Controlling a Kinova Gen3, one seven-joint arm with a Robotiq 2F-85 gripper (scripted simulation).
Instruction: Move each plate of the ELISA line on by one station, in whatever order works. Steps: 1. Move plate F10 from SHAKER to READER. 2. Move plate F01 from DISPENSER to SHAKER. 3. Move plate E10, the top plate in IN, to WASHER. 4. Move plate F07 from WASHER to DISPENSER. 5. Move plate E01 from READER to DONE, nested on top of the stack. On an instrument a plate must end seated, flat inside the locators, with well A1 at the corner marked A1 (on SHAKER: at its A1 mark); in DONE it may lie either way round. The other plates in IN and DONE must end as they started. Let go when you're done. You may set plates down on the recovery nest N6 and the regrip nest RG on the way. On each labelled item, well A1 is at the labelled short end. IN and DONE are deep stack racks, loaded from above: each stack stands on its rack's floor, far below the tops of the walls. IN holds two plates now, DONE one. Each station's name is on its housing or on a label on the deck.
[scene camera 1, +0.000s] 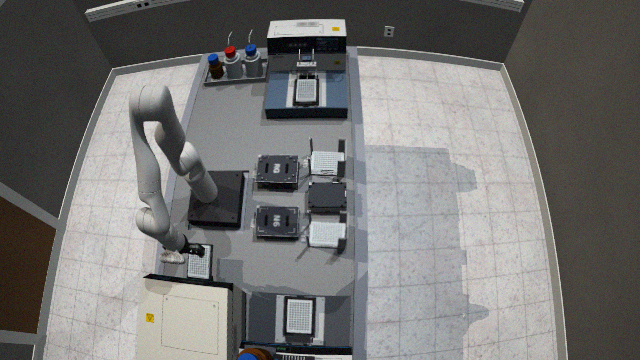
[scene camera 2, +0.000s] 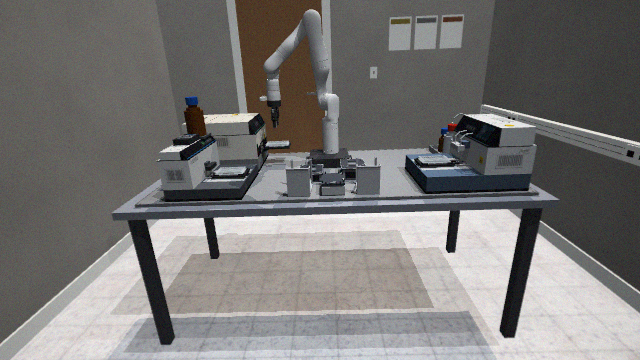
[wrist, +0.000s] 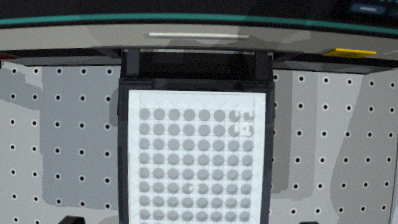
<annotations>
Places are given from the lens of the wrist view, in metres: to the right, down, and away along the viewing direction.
white well plate (wrist: 184, 110): -0.01, 0.00, 0.24
</annotations>
